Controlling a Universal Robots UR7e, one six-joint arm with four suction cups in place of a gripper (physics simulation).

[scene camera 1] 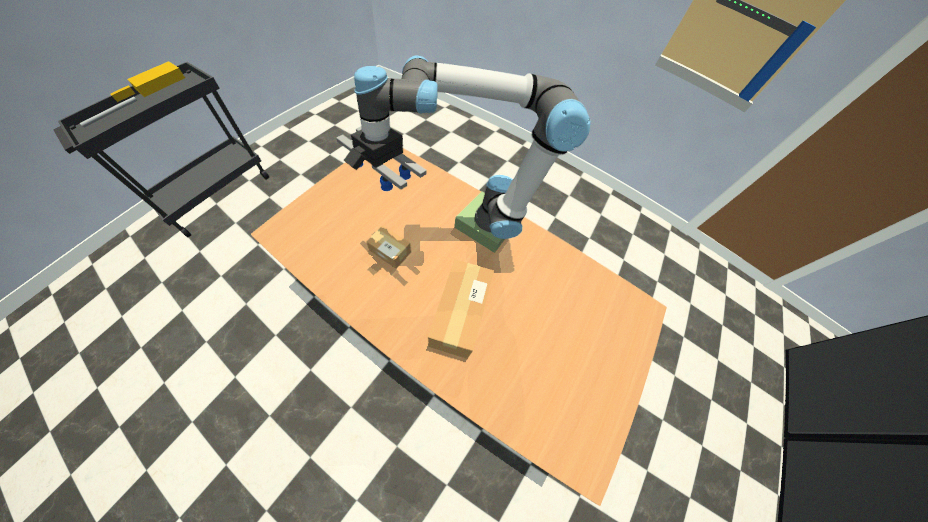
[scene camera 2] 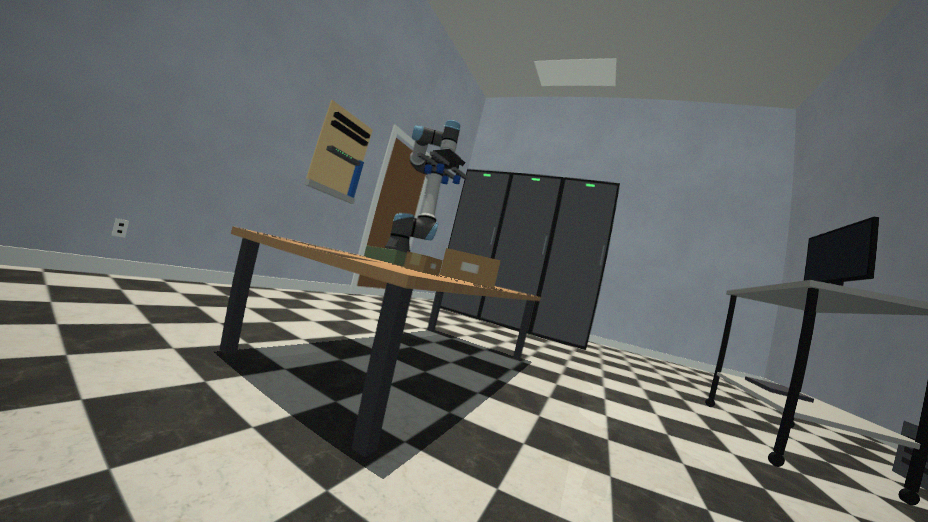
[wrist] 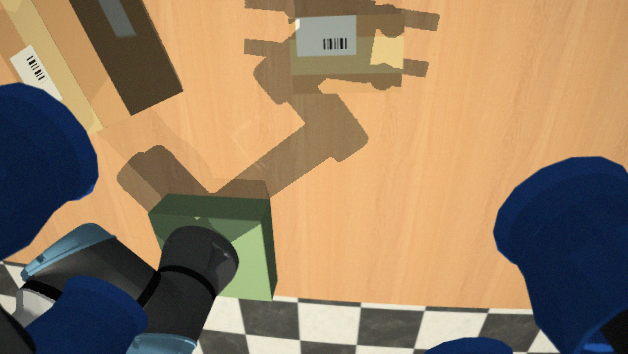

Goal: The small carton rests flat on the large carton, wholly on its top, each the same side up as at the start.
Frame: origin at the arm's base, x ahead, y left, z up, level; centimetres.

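Seen in the pictures: hand, tool point: (scene camera 2: 442, 177) (wrist: 283, 279); arm's base, link origin: (scene camera 2: 397, 251) (wrist: 202, 254).
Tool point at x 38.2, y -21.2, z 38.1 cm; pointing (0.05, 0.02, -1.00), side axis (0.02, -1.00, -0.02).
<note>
Offsets run from my tool point to a thing's top centre. Level surfaces: height alone.
The small carton @(dx +2.6, dy -0.8, dz -37.9 cm) (scene camera 1: 390, 254) (scene camera 2: 423, 262) (wrist: 320, 64) lies on the wooden table @(dz -45.3 cm) (scene camera 1: 564, 370) (scene camera 2: 324, 251) (wrist: 425, 130), with its barcode label facing up. The large carton @(dx +2.6, dy +40.2, dz -30.0 cm) (scene camera 1: 459, 318) (scene camera 2: 485, 273) (wrist: 82, 60) is long and taped along its top. It stands apart from the small carton on the same table, and part of it is outside the wrist view. My gripper (scene camera 1: 395, 177) (scene camera 2: 442, 174) hangs high above the table, cups downward, with nothing on them. Its shadow falls over and around the small carton. The suction is open.
The arm stands on a green base block (scene camera 1: 473, 232) (scene camera 2: 382, 253) (wrist: 250, 260) at the table's edge. A dark cart (scene camera 1: 204, 179) stands beyond the table. Dark cabinets (scene camera 1: 856, 383) (scene camera 2: 535, 246) and a desk with a monitor (scene camera 2: 842, 251) stand away from the table.
</note>
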